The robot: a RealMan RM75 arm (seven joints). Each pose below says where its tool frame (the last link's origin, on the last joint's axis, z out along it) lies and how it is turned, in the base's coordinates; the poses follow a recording.
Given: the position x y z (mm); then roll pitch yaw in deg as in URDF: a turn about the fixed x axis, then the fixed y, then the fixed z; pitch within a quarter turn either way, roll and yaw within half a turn.
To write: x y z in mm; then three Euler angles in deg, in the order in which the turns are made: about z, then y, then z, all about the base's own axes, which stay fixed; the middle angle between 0 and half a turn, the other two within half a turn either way. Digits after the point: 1 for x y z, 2 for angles.
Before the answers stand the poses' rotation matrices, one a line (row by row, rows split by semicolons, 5 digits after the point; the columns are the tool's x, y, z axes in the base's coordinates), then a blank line. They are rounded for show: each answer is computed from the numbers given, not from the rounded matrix.
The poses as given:
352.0 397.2 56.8 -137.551 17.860 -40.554
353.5 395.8 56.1 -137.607 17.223 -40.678
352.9 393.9 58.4 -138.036 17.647 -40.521
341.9 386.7 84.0 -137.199 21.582 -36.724
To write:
0.72318 -0.63702 0.26688; -0.61883 -0.42605 0.65994; -0.30669 -0.64241 -0.70232
0.72438 -0.63278 0.27362; -0.62258 -0.42998 0.65385; -0.29609 -0.64398 -0.70542
0.72440 -0.63721 0.26310; -0.61915 -0.43353 0.65475; -0.30315 -0.63720 -0.70857
0.74533 -0.63906 0.18997; -0.55604 -0.43865 0.70598; -0.36783 -0.63182 -0.68228

352.0 397.2 56.8 -64.48 134.61 67.98
353.5 395.8 56.1 -65.31 134.86 67.29
352.9 393.9 58.4 -64.56 135.12 68.11
341.9 386.7 84.0 -59.79 133.02 74.94

